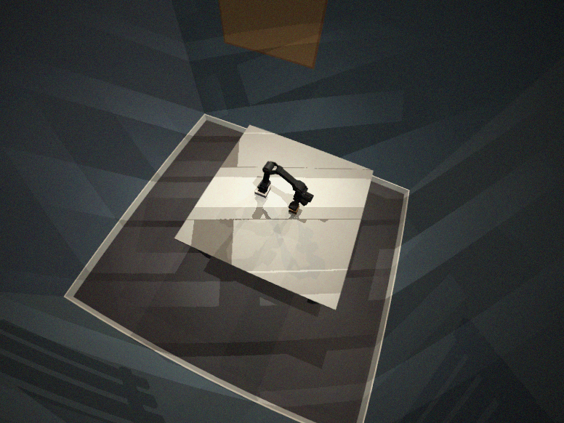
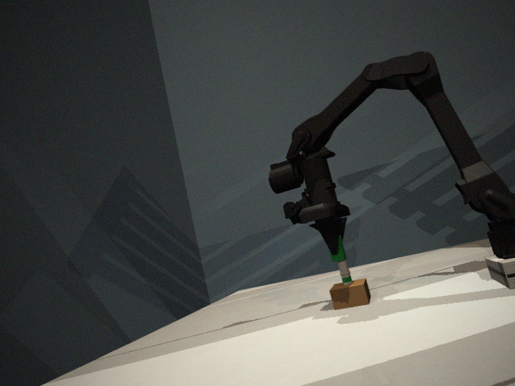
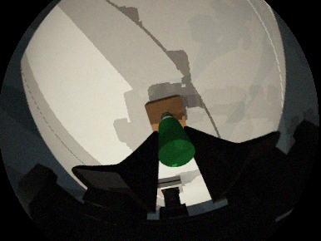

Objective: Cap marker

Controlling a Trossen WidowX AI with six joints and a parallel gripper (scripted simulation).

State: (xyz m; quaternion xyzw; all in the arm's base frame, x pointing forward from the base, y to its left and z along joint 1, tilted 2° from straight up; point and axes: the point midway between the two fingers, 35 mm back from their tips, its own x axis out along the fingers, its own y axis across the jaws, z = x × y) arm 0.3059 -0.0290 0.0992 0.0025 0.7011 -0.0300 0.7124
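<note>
Right now my gripper tip is 10 mm past the brown holder block and 90 mm above it. The rest, counted from my gripper tip: green cap 10 mm above.
</note>
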